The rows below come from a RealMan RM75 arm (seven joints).
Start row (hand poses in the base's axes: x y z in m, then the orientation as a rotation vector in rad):
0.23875 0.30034 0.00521 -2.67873 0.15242 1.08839
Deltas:
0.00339 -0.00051 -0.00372 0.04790 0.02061 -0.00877
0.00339 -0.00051 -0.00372 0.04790 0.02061 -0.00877
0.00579 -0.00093 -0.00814 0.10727 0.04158 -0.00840
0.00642 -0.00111 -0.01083 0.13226 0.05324 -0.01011
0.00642 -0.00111 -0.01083 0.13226 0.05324 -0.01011
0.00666 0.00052 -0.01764 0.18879 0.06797 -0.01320
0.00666 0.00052 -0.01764 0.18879 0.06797 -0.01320
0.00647 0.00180 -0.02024 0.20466 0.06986 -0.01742
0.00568 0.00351 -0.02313 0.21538 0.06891 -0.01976
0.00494 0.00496 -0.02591 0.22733 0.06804 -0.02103
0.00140 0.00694 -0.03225 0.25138 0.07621 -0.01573
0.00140 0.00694 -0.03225 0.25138 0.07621 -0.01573
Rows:
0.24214 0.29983 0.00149 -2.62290 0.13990 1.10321
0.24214 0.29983 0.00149 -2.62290 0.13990 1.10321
0.24454 0.29941 -0.00293 -2.55988 0.10944 1.11750
0.24517 0.29923 -0.00562 -2.53119 0.09973 1.12627
0.24517 0.29923 -0.00562 -2.53119 0.09973 1.12627
0.24541 0.30086 -0.01243 -2.47252 0.07521 1.13046
0.24541 0.30086 -0.01243 -2.47252 0.07521 1.13046
0.24522 0.30214 -0.01503 -2.45613 0.07229 1.12768
0.24443 0.30385 -0.01792 -2.44638 0.06931 1.12312
0.24369 0.30530 -0.02070 -2.43585 0.06435 1.11865
0.24015 0.30728 -0.02704 -2.41198 0.04632 1.12427
0.24015 0.30728 -0.02704 -2.41198 0.04632 1.12427

